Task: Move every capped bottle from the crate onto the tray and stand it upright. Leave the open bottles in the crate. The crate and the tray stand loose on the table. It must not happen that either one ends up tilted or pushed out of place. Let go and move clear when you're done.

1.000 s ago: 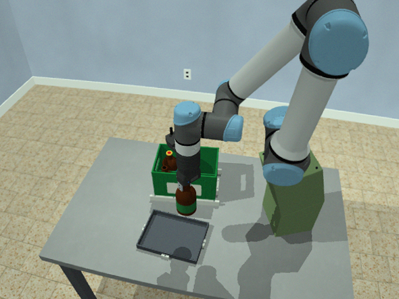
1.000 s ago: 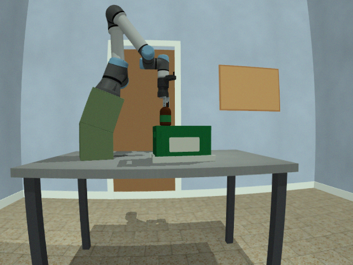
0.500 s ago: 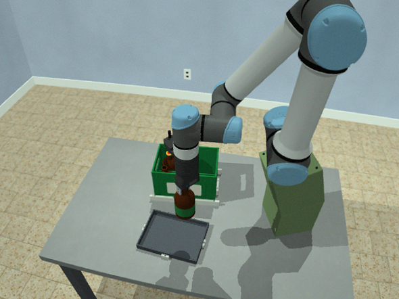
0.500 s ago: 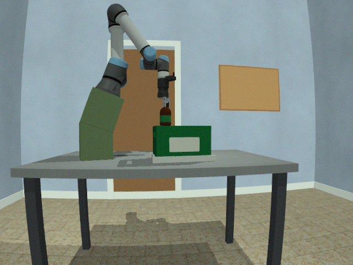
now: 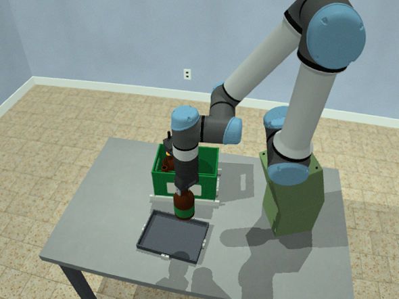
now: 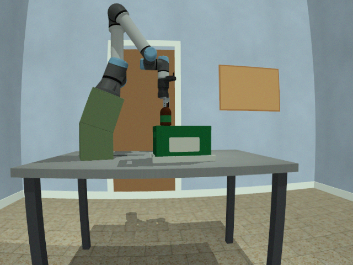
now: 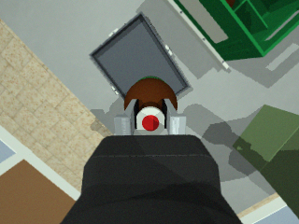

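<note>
My gripper is now 31 cm above the dark grey tray and 5 cm short of it. Also, from my hand: green crate: 29 cm to the right, 24 cm below, 5 cm ahead.
</note>
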